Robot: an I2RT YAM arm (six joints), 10 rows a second.
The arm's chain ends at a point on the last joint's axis. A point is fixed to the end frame.
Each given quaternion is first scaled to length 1.
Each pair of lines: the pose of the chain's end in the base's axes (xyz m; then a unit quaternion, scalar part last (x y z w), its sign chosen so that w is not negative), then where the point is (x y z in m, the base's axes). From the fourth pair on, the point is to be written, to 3 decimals.
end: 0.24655, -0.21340, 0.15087, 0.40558, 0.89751, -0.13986, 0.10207
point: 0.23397 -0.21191 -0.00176
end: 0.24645, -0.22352, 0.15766, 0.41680, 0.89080, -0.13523, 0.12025
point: 0.24014 -0.22277 0.00464
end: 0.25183, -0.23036, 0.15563, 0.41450, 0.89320, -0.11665, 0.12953
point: 0.25020 -0.22576 0.00256
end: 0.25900, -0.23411, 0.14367, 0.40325, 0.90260, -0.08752, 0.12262
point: 0.258 -0.221 -0.009
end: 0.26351, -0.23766, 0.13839, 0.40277, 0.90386, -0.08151, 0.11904
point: 0.262 -0.222 -0.014
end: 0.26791, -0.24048, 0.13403, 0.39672, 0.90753, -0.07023, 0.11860
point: 0.267 -0.222 -0.018
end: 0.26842, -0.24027, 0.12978, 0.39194, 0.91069, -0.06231, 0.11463
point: 0.267 -0.219 -0.022
